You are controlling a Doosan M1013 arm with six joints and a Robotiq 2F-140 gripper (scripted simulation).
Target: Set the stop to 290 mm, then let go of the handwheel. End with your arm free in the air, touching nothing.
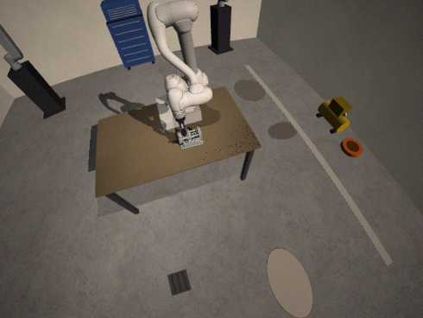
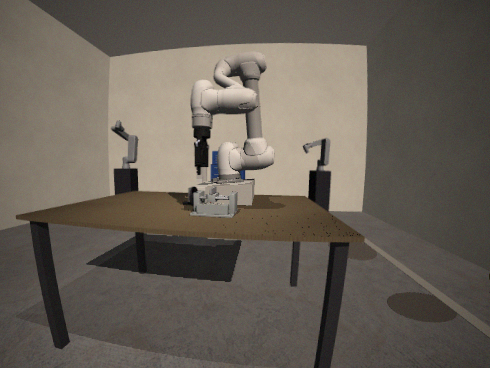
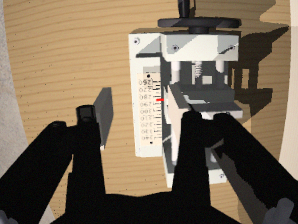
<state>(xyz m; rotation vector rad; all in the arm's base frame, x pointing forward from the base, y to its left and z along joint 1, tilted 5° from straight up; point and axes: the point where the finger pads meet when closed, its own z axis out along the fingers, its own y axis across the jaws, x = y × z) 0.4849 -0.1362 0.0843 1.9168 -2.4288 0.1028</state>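
The black handwheel handle is 150 mm below my hand, 80 mm to the right of it and 80 mm behind it. From my hand the other things lie so: grey stop fixture: 100 mm below, 50 mm behind, 40 mm to the left.
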